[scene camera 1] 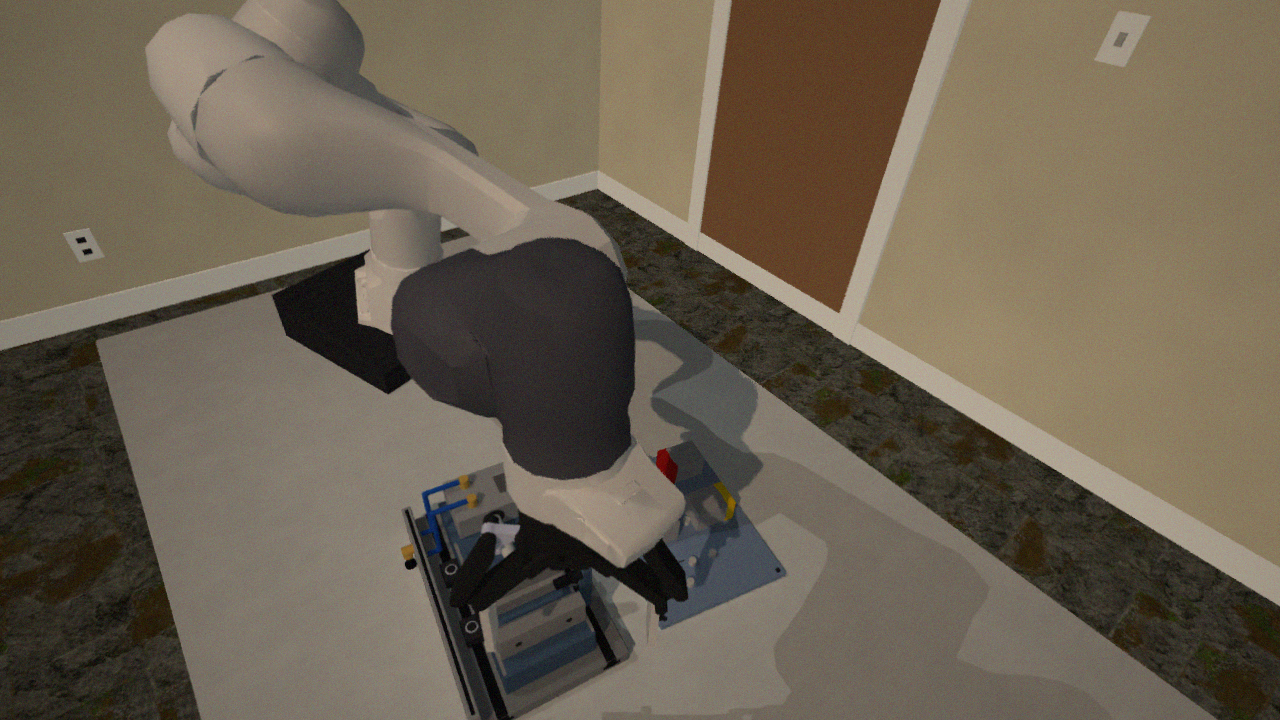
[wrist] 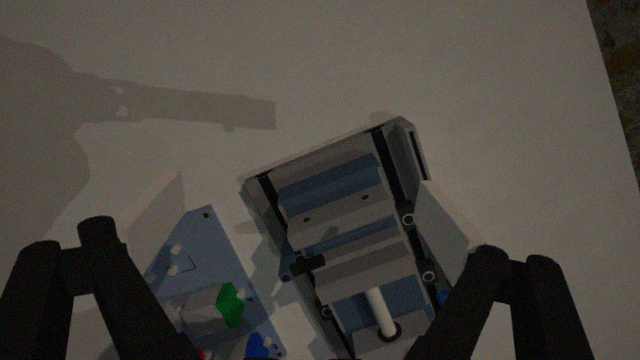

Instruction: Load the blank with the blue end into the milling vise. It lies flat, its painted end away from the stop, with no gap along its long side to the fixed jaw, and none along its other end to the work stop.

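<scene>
The blank with the blue end (wrist: 256, 346) lies on the blue board (wrist: 200, 250) (scene camera 1: 738, 573), partly cut off by the lower edge of the wrist view; the arm hides it in the scene view. The milling vise (wrist: 325, 159) (scene camera 1: 572, 682) stands beside the board. Its fixed jaw (wrist: 337, 212) has two holes. The moving jaw (wrist: 362, 272) is at the end of a pale screw rod, with a narrow gap between the jaws. The black work stop (wrist: 307, 265) (scene camera 1: 565, 582) is at the board-side end of that gap. My gripper (wrist: 302, 195) (scene camera 1: 571, 631) is wide open and empty above the vise.
Other blanks on the board have a green end (wrist: 230, 305), a red end (scene camera 1: 665, 465) and a yellow end (scene camera 1: 726, 501). Pale pegs (wrist: 175, 249) stand up from the board. A blue handle (scene camera 1: 434, 514) with yellow knobs is at the vise's rear.
</scene>
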